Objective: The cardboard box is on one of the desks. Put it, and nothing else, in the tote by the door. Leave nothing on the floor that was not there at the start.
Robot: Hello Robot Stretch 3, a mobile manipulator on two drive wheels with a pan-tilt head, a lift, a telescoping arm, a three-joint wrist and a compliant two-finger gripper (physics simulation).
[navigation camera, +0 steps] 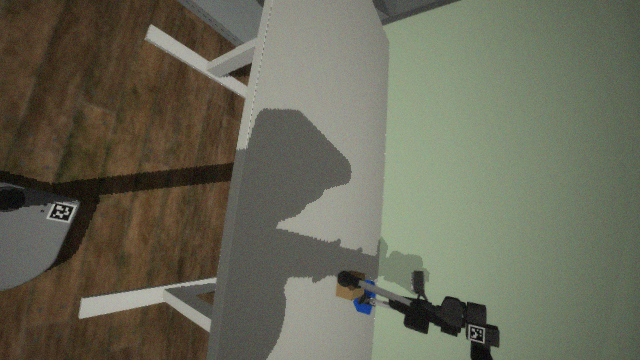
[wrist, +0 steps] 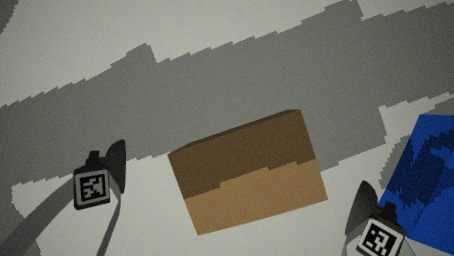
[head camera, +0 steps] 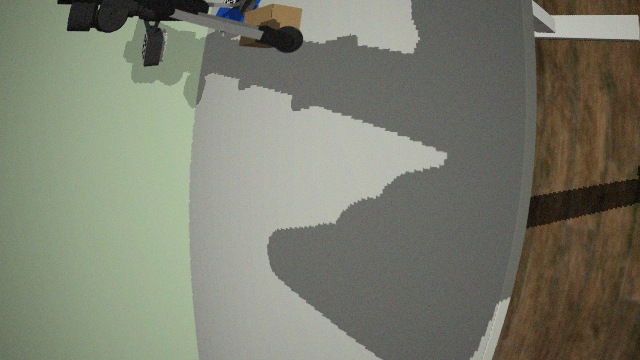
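Observation:
The cardboard box is a small brown box on the white desk, near the wall side and partly in shadow. My gripper is open above the desk. In the wrist view the box appears between the two fingertips, turned slightly, with a gap on each side, wider on the left. In the head and navigation views a finger hides part of the box. How high the fingertips are is hard to tell. The tote does not show in these views.
A blue object stands close beside the box, behind the right finger in the wrist view. A green wall runs along the desk's back. White desk legs stand on the wooden floor. My base shows at the left.

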